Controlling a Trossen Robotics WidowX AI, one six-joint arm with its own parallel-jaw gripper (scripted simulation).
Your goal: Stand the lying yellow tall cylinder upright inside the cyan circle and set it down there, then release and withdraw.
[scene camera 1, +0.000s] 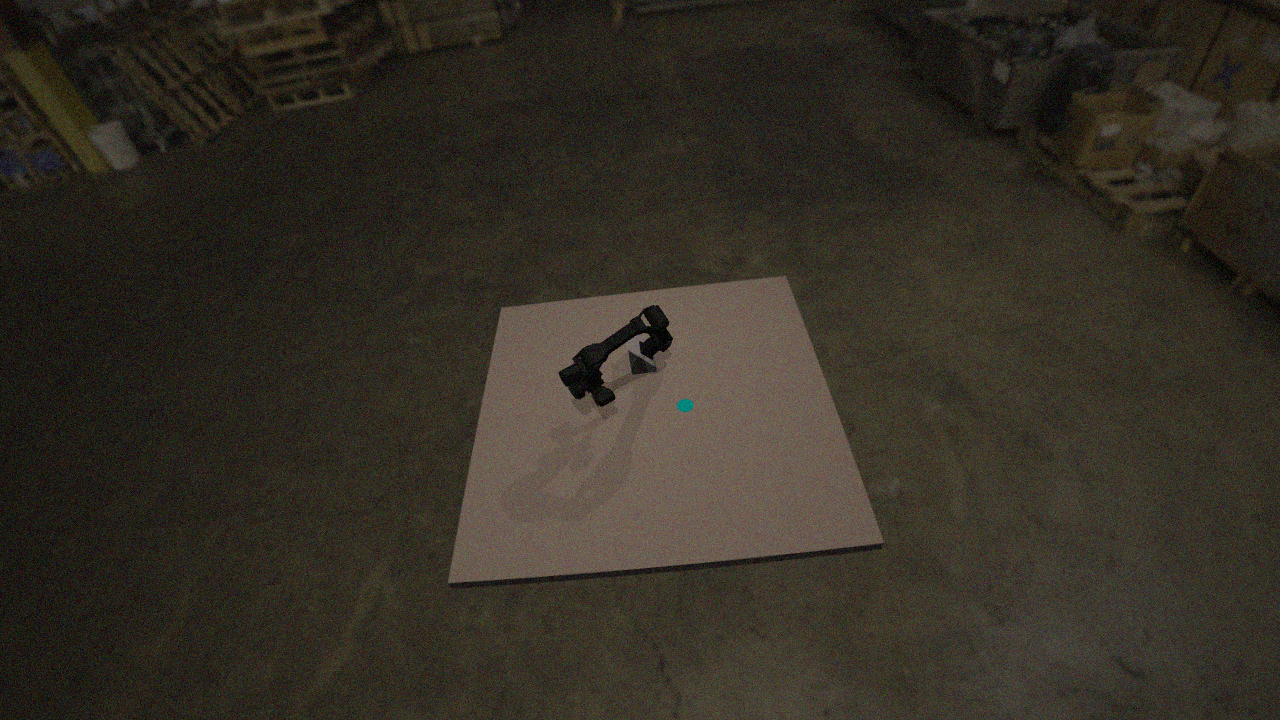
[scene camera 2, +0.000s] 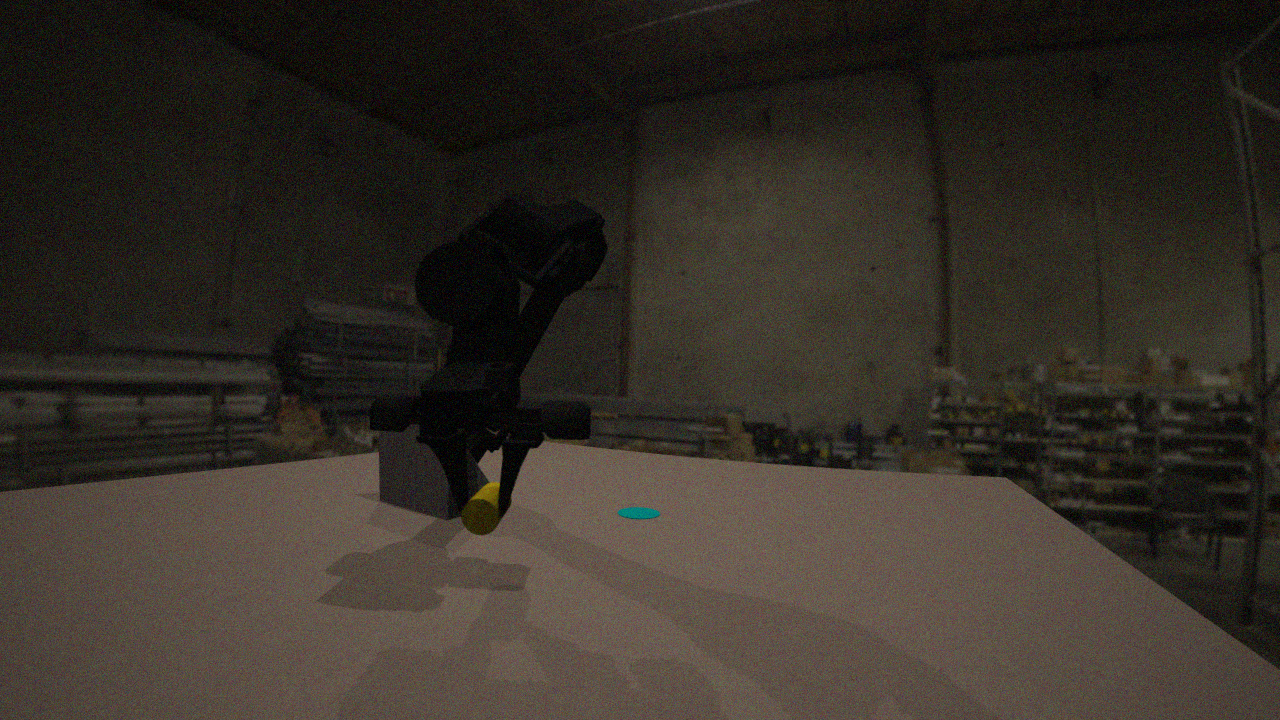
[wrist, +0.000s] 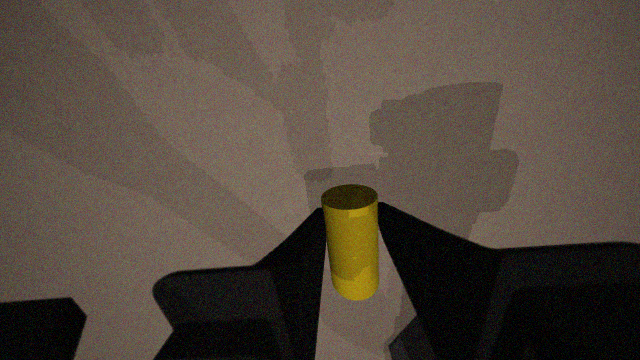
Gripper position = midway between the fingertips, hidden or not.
The gripper [scene camera 2: 482, 513] carries a yellow cylinder [wrist: 350, 211].
The gripper shows as well in scene camera 1 [scene camera 1: 598, 400] and in the wrist view [wrist: 349, 211].
